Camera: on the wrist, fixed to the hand. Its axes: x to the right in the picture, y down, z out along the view.
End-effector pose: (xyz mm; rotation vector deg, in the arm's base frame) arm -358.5 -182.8 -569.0 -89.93 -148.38 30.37
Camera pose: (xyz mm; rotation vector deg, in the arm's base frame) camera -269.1 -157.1 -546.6 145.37 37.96 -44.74
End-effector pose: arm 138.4 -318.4 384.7 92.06 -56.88 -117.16
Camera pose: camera 179.7 -372.9 451.7 7.03 -97.27 -62.68
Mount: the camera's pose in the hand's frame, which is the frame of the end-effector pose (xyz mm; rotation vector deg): -22.9 79.3 -48.4 7.79 -20.85 87.63
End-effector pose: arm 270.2 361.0 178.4 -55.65 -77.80 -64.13
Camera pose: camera 360.2 332.6 162.6 -94.87 -31.16 18.24
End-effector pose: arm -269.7 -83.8 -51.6 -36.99 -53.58 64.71
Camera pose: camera -267.0 -79.1 -147.1 -62.44 -30.51 154.63
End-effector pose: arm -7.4 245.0 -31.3 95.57 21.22 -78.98
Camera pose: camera 71.5 247.2 22.8 66.17 -60.01 -25.67
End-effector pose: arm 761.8 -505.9 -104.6 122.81 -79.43 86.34
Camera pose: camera 668.9 -507.2 -127.7 -39.79 116.65 -47.44
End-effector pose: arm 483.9 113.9 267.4 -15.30 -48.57 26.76
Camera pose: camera 485.2 169.2 189.3 -40.40 -47.43 116.62
